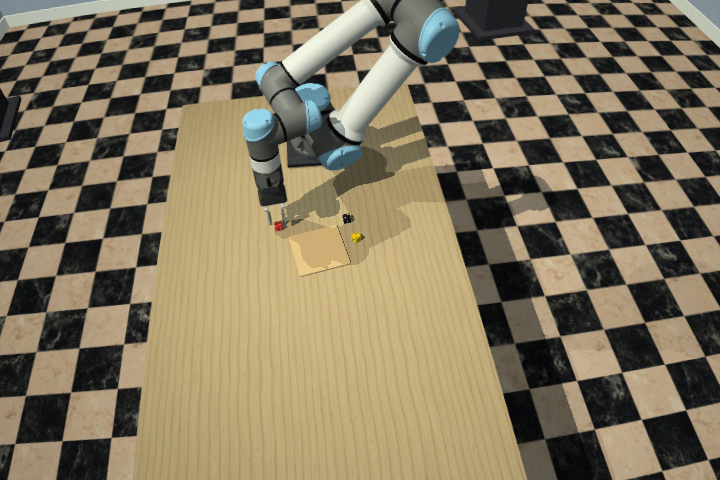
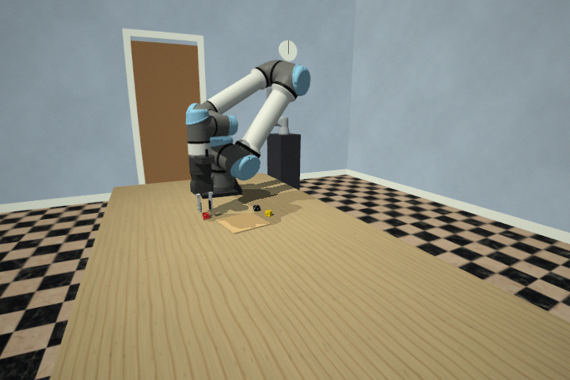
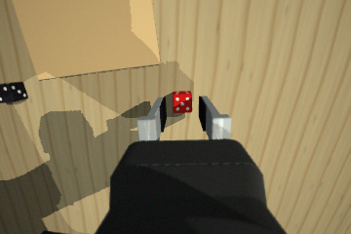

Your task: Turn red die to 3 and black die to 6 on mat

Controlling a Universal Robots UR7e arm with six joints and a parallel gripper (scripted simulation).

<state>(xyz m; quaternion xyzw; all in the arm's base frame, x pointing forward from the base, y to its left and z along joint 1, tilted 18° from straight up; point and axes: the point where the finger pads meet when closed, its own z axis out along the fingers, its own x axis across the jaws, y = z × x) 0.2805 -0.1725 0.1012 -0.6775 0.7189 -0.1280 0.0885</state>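
The red die lies 4 cm below my hand. The rest, counted from my hand: black die: 19 cm to the left, 4 cm below, 3 cm ahead; yellow die: 20 cm to the left, 11 cm ahead, 4 cm below; tan mat: 11 cm ahead, 9 cm to the left, 4 cm below.
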